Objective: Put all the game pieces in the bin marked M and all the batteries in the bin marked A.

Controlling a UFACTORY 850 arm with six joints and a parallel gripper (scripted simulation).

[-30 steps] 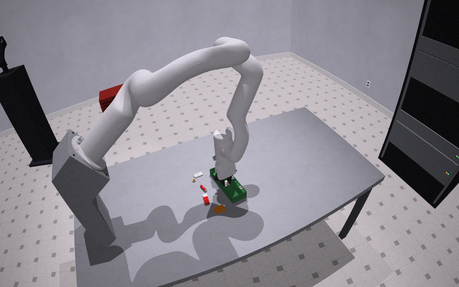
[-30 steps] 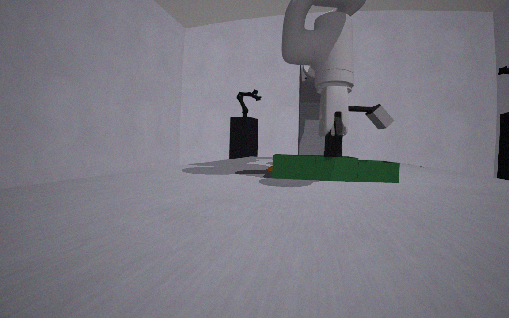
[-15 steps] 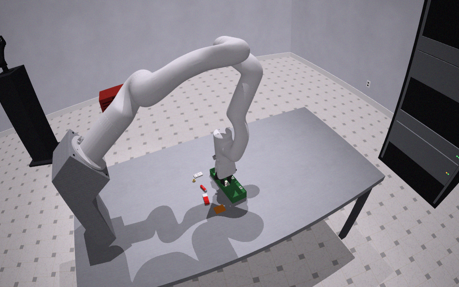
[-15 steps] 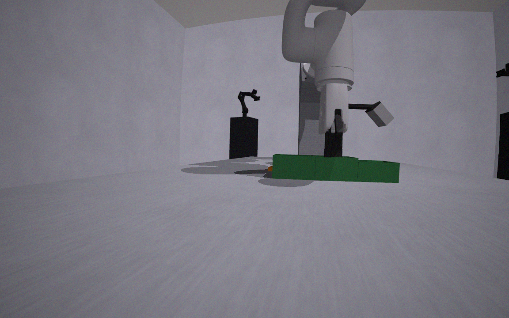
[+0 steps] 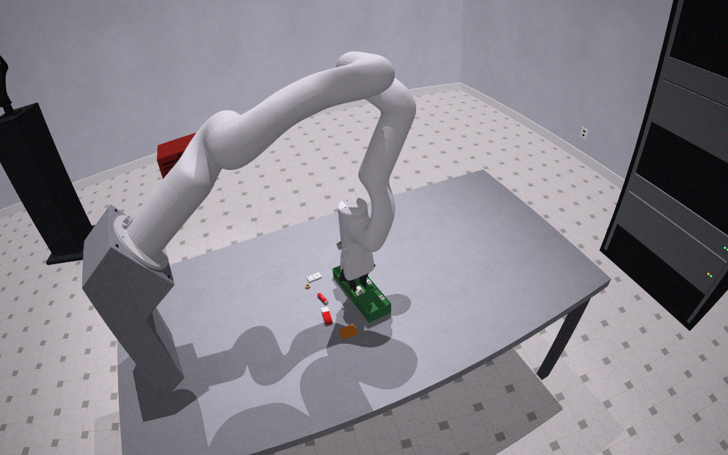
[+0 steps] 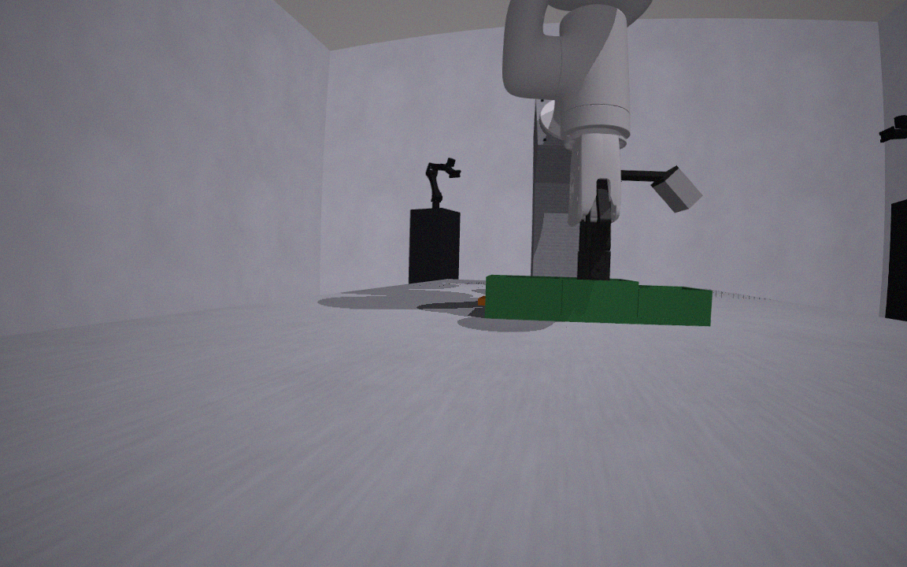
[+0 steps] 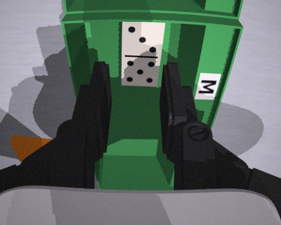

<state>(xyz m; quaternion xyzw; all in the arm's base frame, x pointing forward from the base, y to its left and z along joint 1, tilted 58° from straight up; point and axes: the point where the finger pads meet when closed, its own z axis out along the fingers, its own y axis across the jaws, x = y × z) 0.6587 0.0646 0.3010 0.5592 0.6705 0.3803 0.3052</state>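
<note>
My hand is 10 mm short of the green bin and 40 mm above it. The rest, counted from my hand: orange flat block 60 mm behind, 160 mm to the right, 50 mm below; then yellow nut 170 mm behind, 70 mm to the left, 60 mm below; then red cylindrical battery 120 mm behind, 50 mm below.
</note>
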